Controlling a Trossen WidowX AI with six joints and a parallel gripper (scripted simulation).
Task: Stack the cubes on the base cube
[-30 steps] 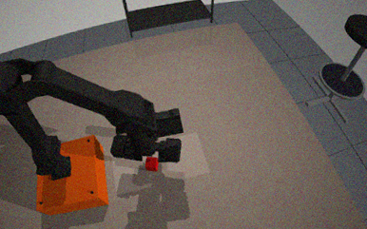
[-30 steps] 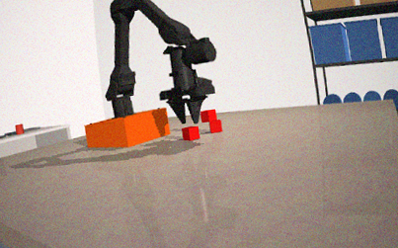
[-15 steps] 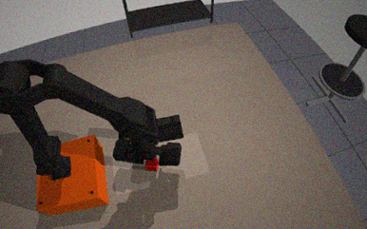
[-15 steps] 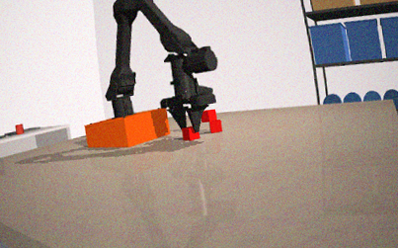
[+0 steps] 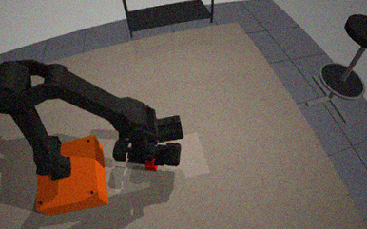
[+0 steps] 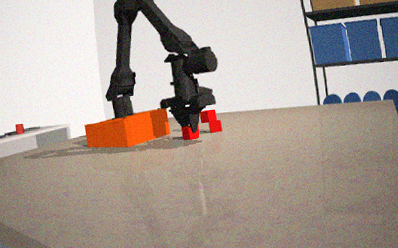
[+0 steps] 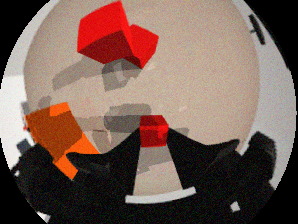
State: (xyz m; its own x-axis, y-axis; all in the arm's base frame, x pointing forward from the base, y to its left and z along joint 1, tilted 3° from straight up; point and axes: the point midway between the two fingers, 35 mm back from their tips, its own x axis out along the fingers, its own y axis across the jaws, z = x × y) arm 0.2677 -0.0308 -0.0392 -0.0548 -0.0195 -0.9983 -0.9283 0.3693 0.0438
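The red base cube is 100 mm to the left of my gripper tip and 20 mm ahead of it.
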